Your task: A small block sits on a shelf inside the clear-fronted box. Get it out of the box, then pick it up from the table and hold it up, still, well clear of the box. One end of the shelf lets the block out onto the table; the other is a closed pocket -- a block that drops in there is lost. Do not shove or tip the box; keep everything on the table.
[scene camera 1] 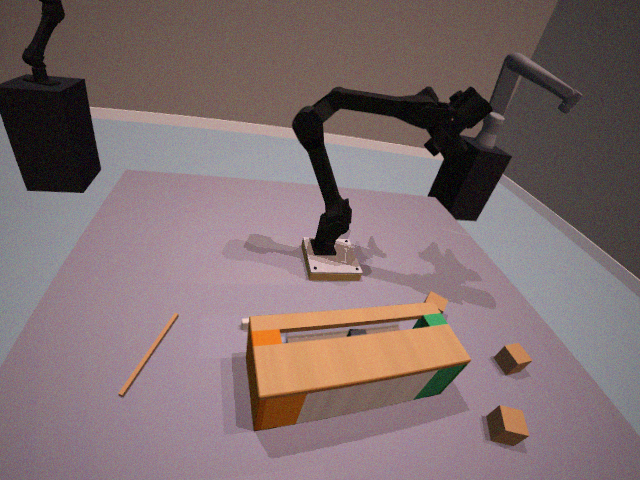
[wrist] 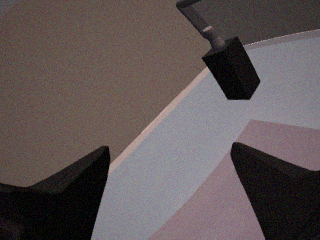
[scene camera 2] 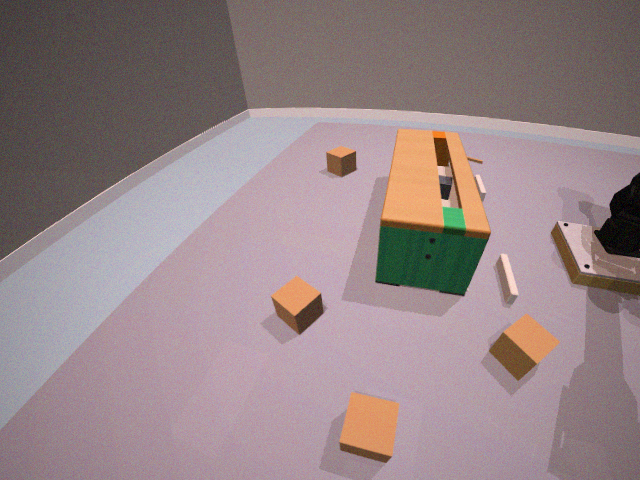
Observation:
In view: the gripper (wrist: 173, 151) and a box (scene camera 1: 301, 367).
The box shows as well in scene camera 2 (scene camera 2: 425, 241). The wrist view does not show the box: it is out of frame.

